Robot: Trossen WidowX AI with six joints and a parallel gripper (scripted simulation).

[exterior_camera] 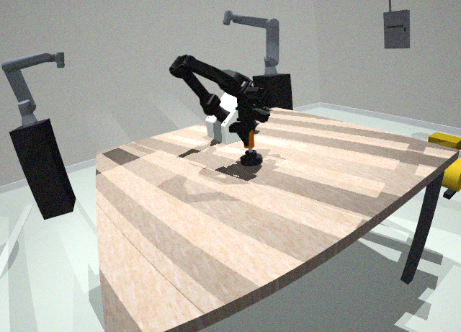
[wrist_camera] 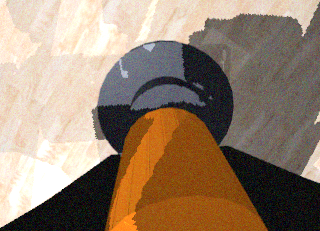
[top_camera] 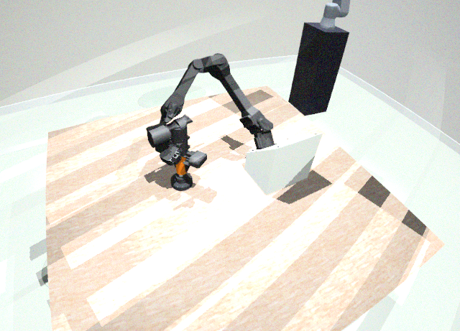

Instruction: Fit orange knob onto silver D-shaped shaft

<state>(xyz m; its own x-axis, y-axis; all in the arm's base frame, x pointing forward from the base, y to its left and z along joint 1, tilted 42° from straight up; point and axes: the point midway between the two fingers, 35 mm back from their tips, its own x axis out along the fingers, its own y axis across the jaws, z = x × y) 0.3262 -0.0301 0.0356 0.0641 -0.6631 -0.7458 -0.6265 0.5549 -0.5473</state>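
The orange knob is 3 cm above my gripper tip. Round my gripper tip: round pedestal: 4 cm below, 1 cm ahead.
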